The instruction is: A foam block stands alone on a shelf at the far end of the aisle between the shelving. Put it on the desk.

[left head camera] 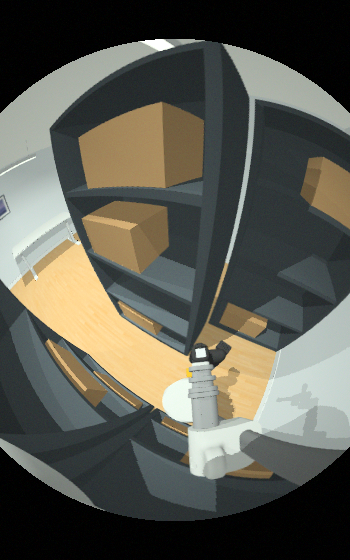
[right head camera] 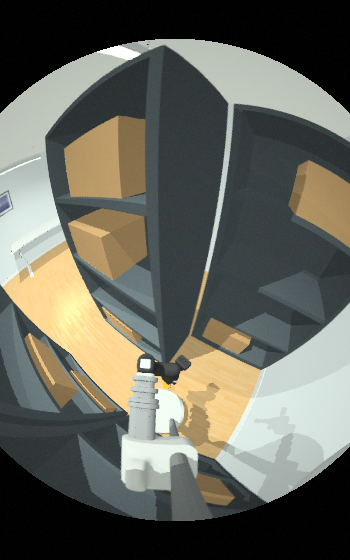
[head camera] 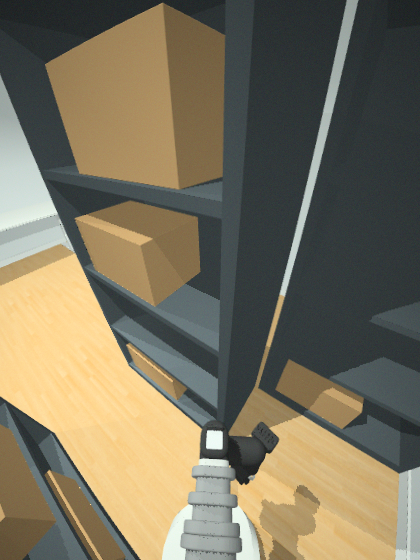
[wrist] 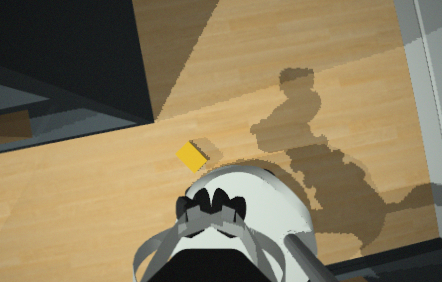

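Observation:
The yellow foam block lies on the wooden floor close beside the robot's round white base, with a small shadow next to it. It does not show in the head camera view. My gripper is shut and empty, its dark fingertips together. It hangs above the base's edge, well higher than the block and apart from it. A white table that looks like the desk stands far off at the left wall. Its top is seen at a slant.
A tall dark shelf unit with brown boxes stands in front of me, and its bottom corner is near the block. Another dark shelf unit is on the right. More shelving is at the left and behind. A pale wall is on the right.

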